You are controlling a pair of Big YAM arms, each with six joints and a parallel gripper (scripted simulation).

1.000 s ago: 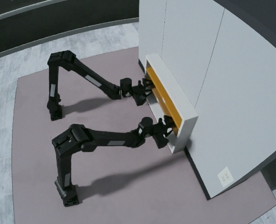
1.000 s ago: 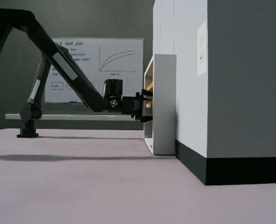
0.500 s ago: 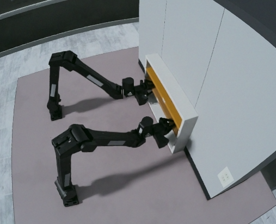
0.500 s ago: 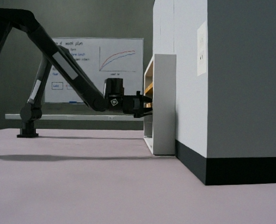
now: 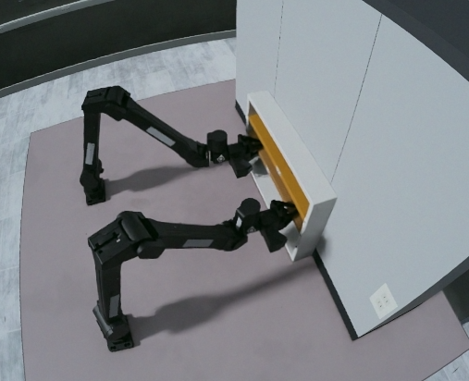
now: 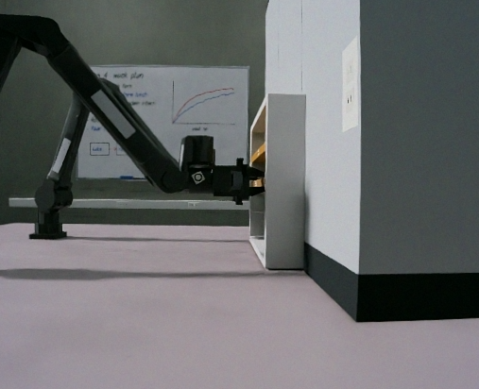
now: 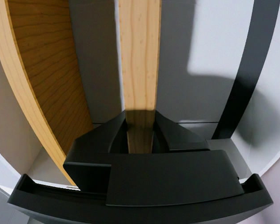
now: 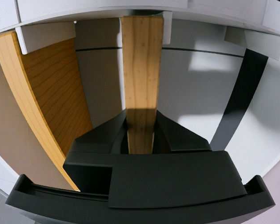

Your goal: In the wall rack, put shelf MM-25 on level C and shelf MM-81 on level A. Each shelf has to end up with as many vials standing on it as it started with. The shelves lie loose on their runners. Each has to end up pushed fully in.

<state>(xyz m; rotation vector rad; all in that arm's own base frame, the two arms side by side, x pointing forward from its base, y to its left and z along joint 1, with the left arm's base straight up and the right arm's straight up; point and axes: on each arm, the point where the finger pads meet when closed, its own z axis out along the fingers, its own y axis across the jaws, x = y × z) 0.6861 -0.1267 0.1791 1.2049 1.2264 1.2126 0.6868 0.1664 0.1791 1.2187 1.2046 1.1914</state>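
My right hand is 8 cm to the left of the white runner, 2 cm past it and 1 cm above it. From my right hand the other things lie so: pale wall: 27 cm above, 19 cm ahead, 15 cm to the left; then white wall rack: 15 cm to the left; then dark baseboard: 15 cm to the left, 15 cm below, 4 cm ahead.
Right now the white wall rack is 150 mm to the right of my left hand. From my left hand the other things lie so: pale wall (270 mm above, 190 mm ahead, 160 mm to the right); then white runner (380 mm to the right, 20 mm behind, 10 mm below); then dark baseboard (160 mm to the right, 150 mm below, 40 mm ahead).
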